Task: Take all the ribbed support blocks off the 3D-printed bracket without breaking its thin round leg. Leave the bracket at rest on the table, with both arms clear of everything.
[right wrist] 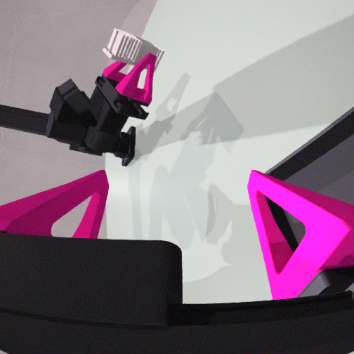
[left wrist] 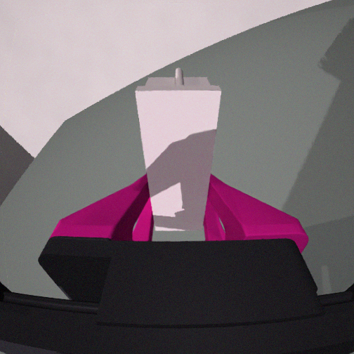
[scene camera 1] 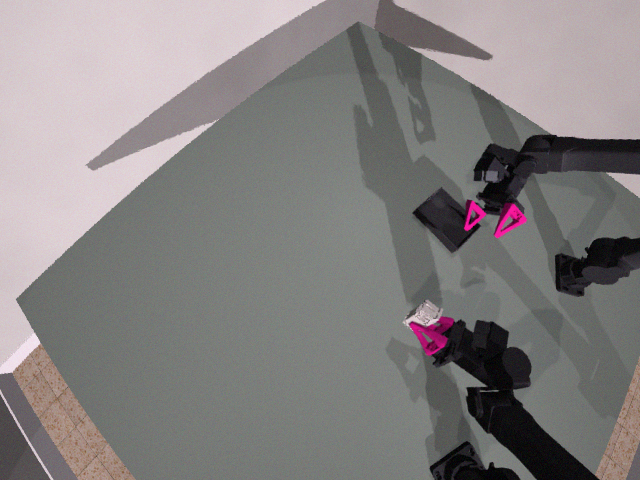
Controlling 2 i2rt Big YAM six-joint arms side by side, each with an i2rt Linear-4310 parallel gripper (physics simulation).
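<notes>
The white bracket [scene camera 1: 424,312] [left wrist: 177,120] is held above the table. Its flat face shows in the left wrist view, with the thin round leg [left wrist: 179,76] sticking up beyond the far edge. White ribbed support [right wrist: 126,45] shows on its side in the right wrist view; how many blocks there are cannot be told. My left gripper [scene camera 1: 428,325] [left wrist: 178,178] [right wrist: 147,49] is shut on the bracket's body, one magenta finger on each side. My right gripper [scene camera 1: 481,232] [right wrist: 178,177] is wide open and empty, away from the bracket. The underside of the bracket is hidden.
A dark tray [scene camera 1: 428,201] [right wrist: 310,146] lies beside my right gripper, whose one finger overlaps its corner in the scene view. Black arm parts [scene camera 1: 568,273] [scene camera 1: 457,462] stand at the right and bottom. Long arm shadows cross the green table [scene camera 1: 232,258].
</notes>
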